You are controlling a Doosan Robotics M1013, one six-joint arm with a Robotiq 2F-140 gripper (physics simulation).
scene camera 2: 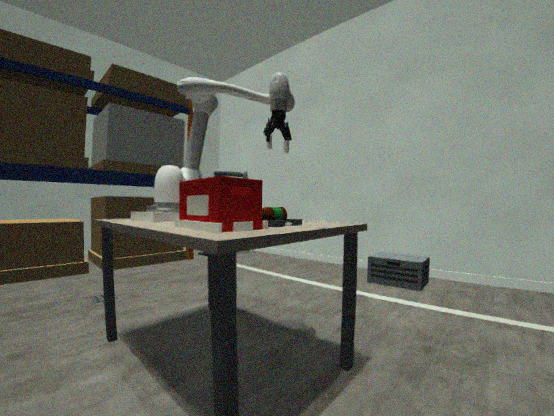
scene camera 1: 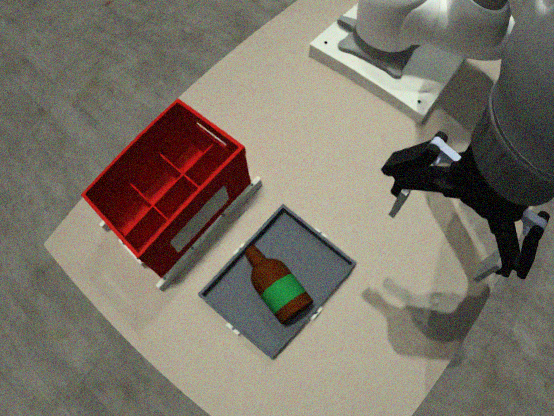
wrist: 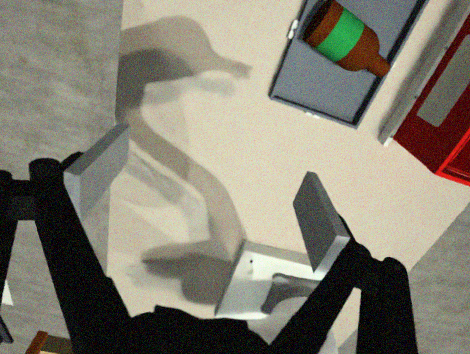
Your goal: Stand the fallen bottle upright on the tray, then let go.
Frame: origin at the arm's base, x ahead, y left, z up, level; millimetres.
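Seen in the pictures: gripper, fingertip midpoint: [scene camera 2: 277, 150] [scene camera 1: 440, 239] [wrist: 217, 166]; arm's base, link origin: [scene camera 2: 167, 212] [scene camera 1: 380, 44] [wrist: 296, 296].
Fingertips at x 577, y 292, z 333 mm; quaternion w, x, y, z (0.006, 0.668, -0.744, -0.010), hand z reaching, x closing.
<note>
Offsets run from my fingertips to a thing's top centre. "pt": to the spot under its first point.
A brown bottle with a green band {88 mm ahead, 197 mm right, 299 mm down} [scene camera 1: 283, 293] [scene camera 2: 276, 213] [wrist: 341, 37] lies on its side on the grey tray {pt 22 mm back, 157 mm right, 373 mm down} [scene camera 1: 320, 250] [wrist: 320, 92]. In scene camera 1 its neck points to the upper left, towards the red box, and rests near the tray's rim. In scene camera 2 the red box hides part of the bottle and tray. My gripper [scene camera 1: 440, 242] [scene camera 2: 278, 146] [wrist: 217, 166] is open and empty. It hangs high above the table, off to the right of the tray in scene camera 1, with its fingers pointing down.
A red divided box {59 mm ahead, 461 mm right, 203 mm down} [scene camera 1: 200, 220] [scene camera 2: 242, 202] [wrist: 425, 145] stands beside the tray, with a grey bar along its near side. The arm's white base plate [scene camera 1: 370, 82] [wrist: 240, 290] is at the table's back. The table [scene camera 1: 165, 340] [scene camera 2: 300, 233] has edges beyond the tray and box.
</note>
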